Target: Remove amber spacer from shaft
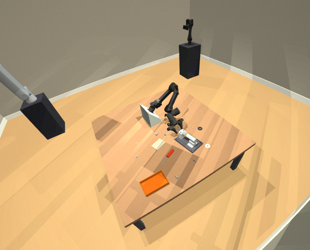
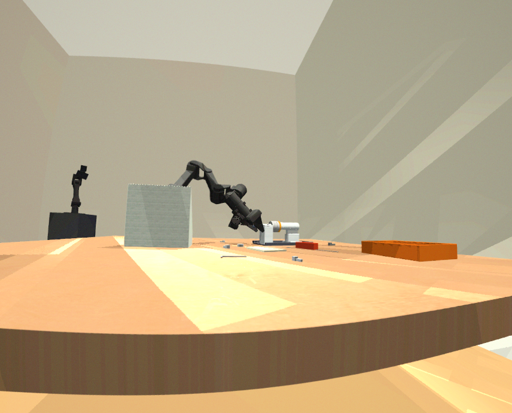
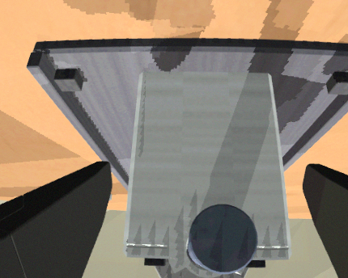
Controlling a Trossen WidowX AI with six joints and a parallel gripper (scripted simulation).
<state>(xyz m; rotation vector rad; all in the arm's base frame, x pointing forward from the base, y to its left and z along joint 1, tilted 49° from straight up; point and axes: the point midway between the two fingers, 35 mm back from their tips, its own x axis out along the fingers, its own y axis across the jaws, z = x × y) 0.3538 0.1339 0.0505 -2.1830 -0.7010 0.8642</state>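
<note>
Right now my gripper tip is 5 cm short of the dark shaft, 2 cm below it and 1 cm to the right of it. The rest, counted from my gripper tip: beige card (23 cm to the right, 5 cm below, 2 cm behind); black washer (22 cm to the left, 5 cm below, 3 cm ahead); amber spacer (8 cm ahead, 2 cm to the left, 2 cm above).
</note>
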